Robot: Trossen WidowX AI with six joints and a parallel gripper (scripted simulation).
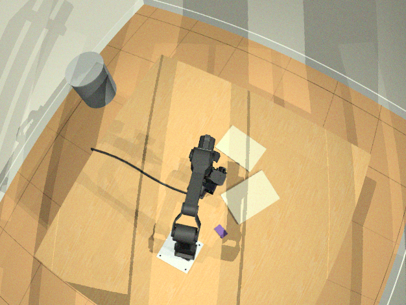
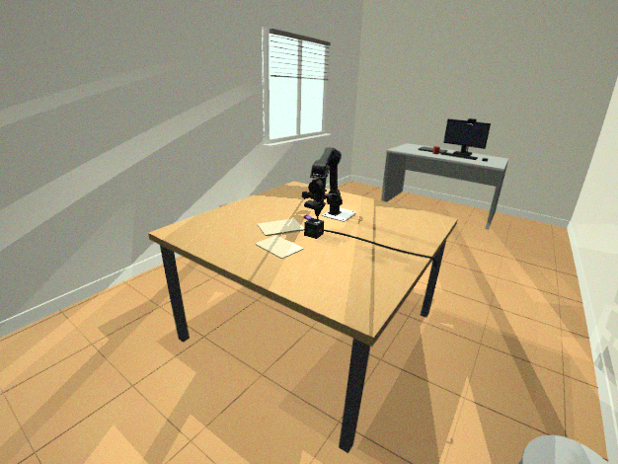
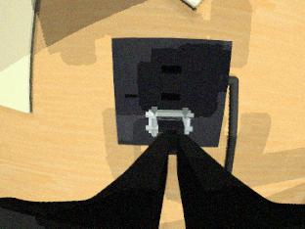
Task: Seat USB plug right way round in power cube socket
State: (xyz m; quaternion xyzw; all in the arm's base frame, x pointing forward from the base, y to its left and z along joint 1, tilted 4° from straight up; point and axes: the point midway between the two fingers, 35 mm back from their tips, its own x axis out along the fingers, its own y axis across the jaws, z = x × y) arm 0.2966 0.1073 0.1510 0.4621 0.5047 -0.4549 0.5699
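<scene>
Right now the USB plug is 20 mm below my gripper tip. From my gripper tip the other things lie so: small purple block: 150 mm behind, 180 mm to the right, 100 mm below.
</scene>
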